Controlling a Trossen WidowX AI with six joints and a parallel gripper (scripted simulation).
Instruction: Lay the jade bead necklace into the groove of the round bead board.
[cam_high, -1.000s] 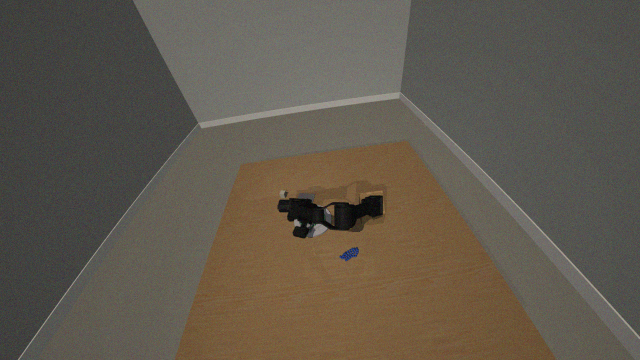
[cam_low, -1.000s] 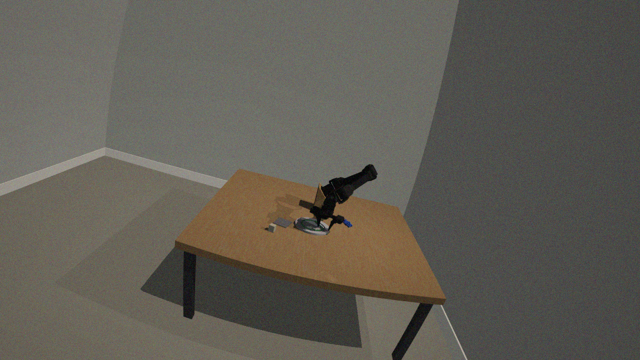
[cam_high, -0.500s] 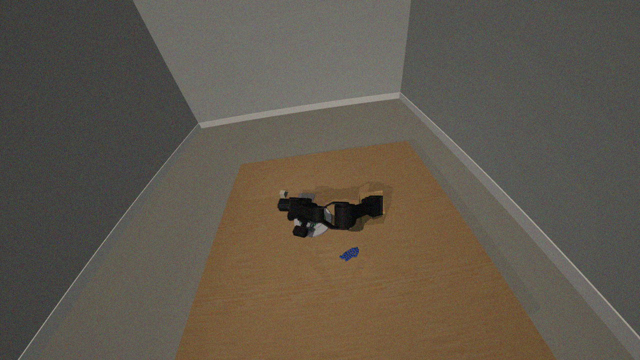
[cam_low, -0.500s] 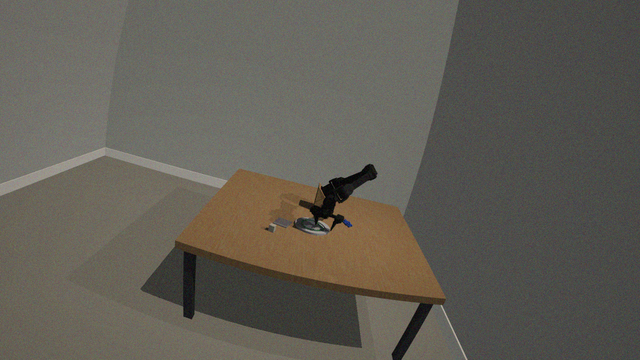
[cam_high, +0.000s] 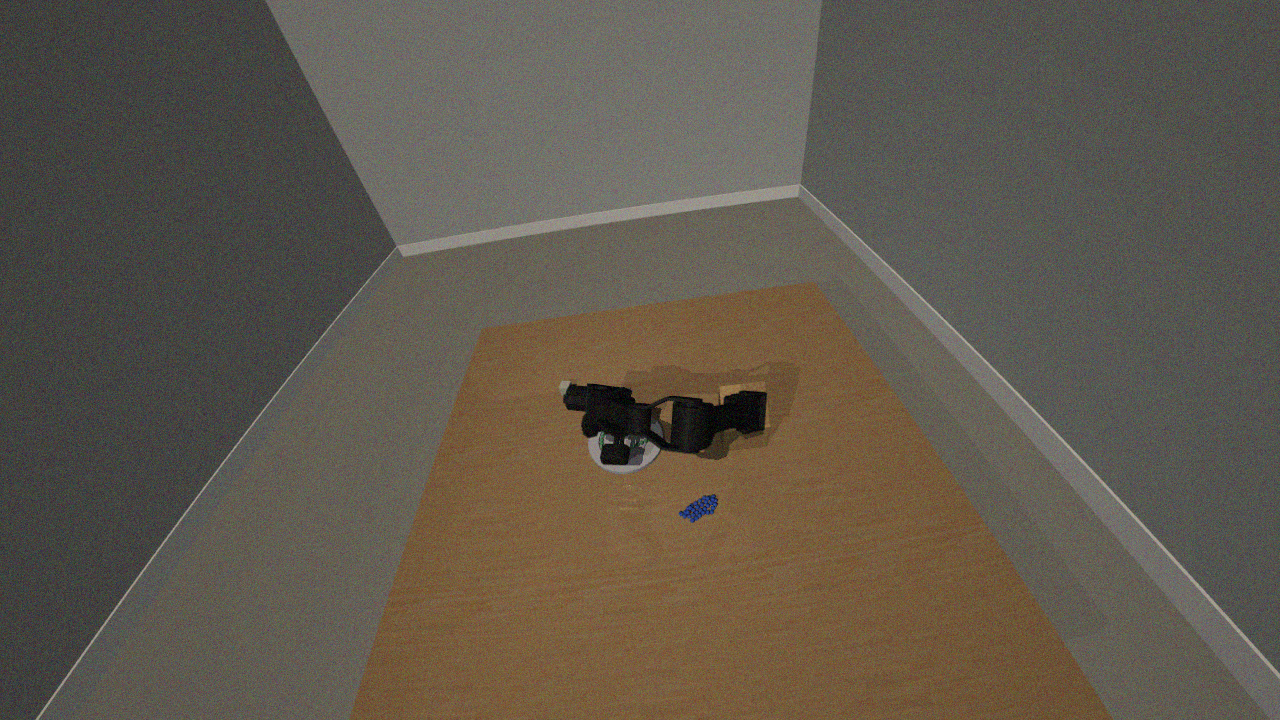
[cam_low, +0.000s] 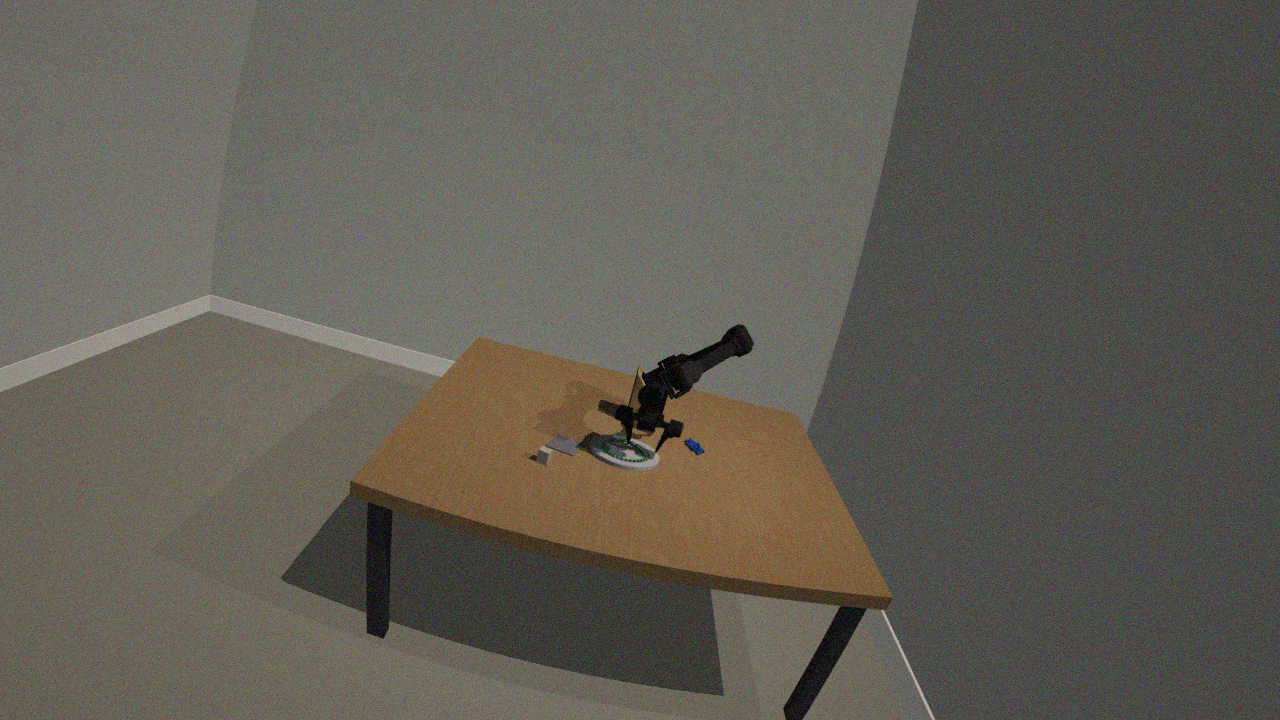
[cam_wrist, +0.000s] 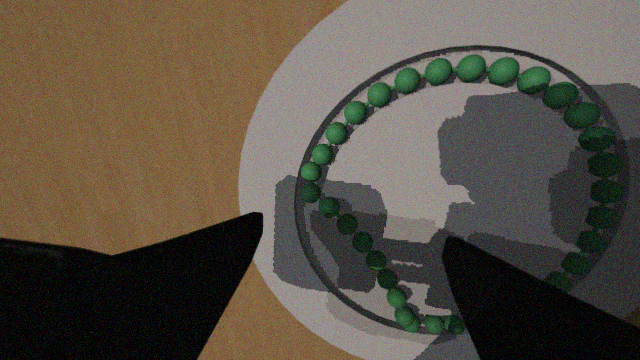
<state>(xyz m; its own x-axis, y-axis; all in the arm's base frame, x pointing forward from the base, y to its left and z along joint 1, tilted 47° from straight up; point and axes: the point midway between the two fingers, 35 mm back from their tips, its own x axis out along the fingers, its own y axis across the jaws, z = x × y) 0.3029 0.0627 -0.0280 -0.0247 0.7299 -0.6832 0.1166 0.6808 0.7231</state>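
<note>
My gripper tip is 40 mm to the left of the round bead board and 20 mm above it. From my gripper tip the other things lie so: pale block (180 mm ahead, 250 mm to the right, 10 mm below); then flat grey plate (40 mm ahead, 210 mm to the right, 30 mm below).
</note>
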